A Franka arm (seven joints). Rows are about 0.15 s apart.
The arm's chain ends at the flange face. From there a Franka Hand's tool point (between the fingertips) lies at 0.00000 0.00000 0.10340 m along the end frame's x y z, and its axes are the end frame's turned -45 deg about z.
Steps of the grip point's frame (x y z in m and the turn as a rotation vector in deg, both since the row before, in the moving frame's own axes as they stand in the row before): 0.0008 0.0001 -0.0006 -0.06 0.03 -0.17; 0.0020 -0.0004 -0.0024 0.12 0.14 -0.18; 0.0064 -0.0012 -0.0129 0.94 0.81 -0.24; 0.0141 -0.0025 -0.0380 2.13 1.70 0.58; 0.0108 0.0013 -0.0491 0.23 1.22 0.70; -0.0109 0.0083 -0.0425 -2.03 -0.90 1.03
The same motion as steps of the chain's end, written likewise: 0.0005 -0.0005 -0.0006 -0.02 0.06 -0.17; 0.0011 -0.0014 -0.0024 0.18 0.01 -0.18; 0.0038 -0.0031 -0.0129 1.24 -0.09 -0.24; 0.0087 -0.0068 -0.0379 2.71 -0.30 0.58; 0.0073 -0.0049 -0.0491 1.03 0.70 0.70; -0.0032 0.0098 -0.0424 -2.07 0.80 1.03
